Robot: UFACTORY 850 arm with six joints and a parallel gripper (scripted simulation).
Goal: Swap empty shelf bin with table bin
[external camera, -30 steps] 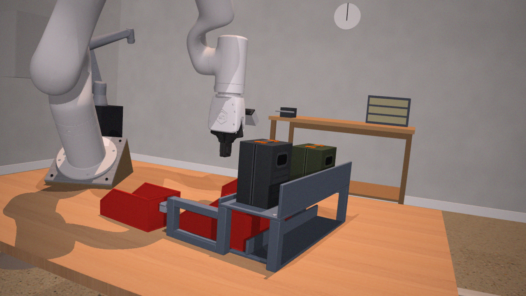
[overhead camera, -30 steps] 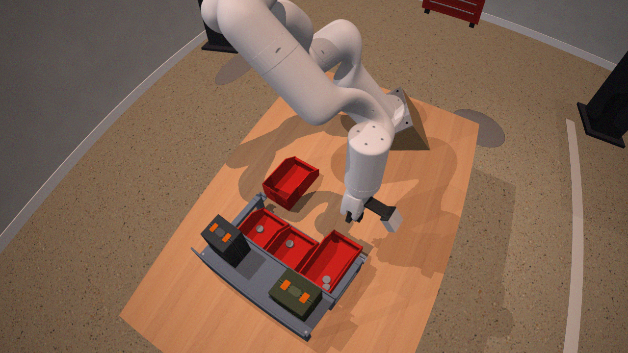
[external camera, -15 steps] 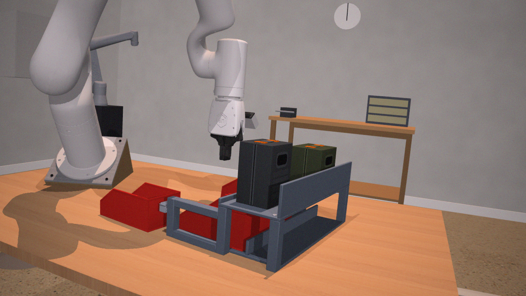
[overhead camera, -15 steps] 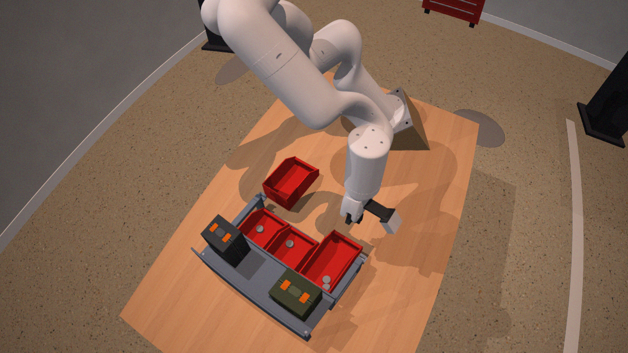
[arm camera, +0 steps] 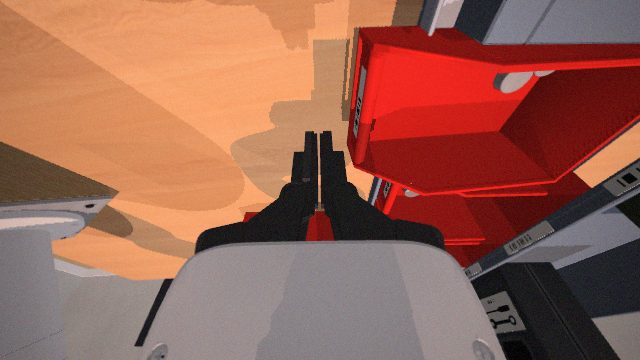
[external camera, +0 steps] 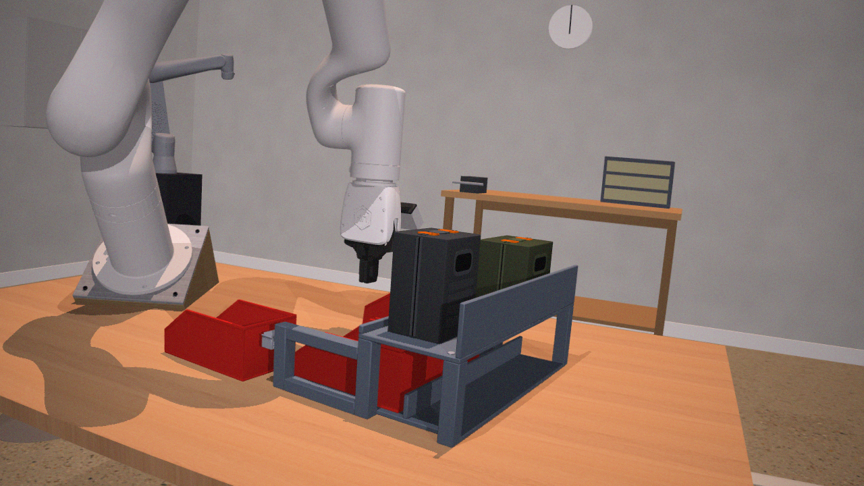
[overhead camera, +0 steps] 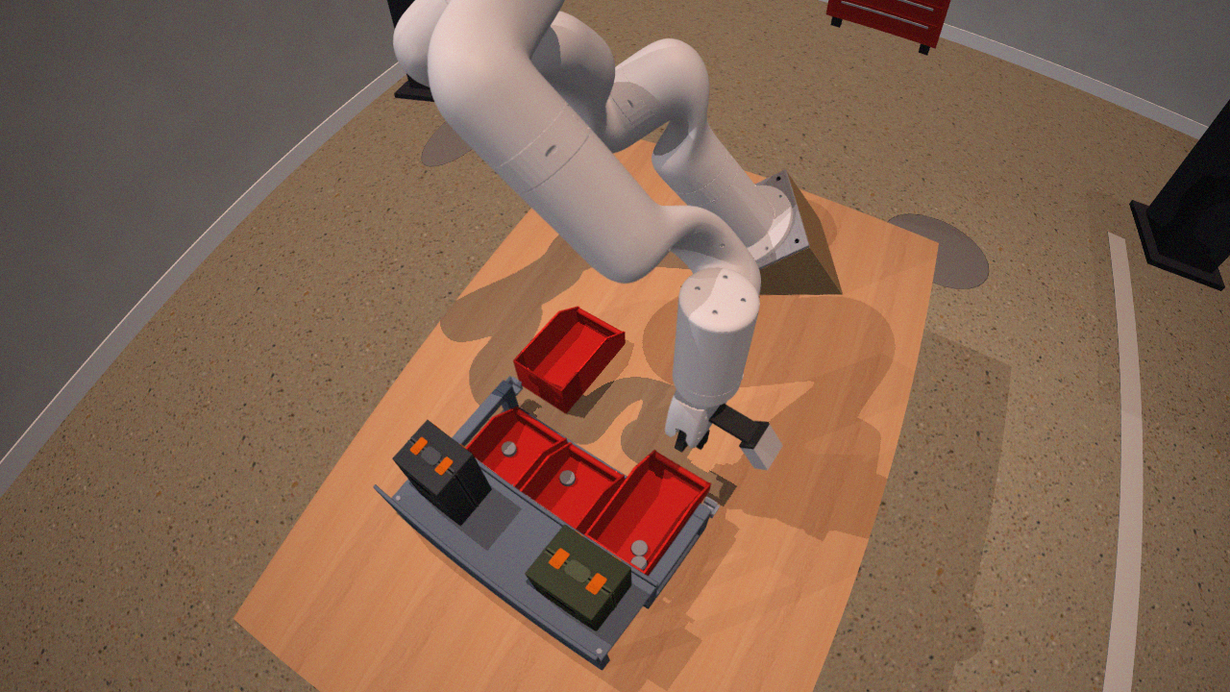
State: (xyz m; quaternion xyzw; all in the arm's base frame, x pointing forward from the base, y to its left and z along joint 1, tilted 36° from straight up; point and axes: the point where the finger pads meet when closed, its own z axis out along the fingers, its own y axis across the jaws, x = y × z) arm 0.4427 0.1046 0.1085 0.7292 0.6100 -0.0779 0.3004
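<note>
Now: hand 130 mm to the left of the shelf front lip, 100 mm above it and 50 mm short of it. Also, from my hand: grey back panel 300 mm ahead, 200 mm to the right, 20 mm above; black case 290 mm to the right, 200 mm ahead, 50 mm above; green case 260 mm ahead, 70 mm to the right, 40 mm above.
</note>
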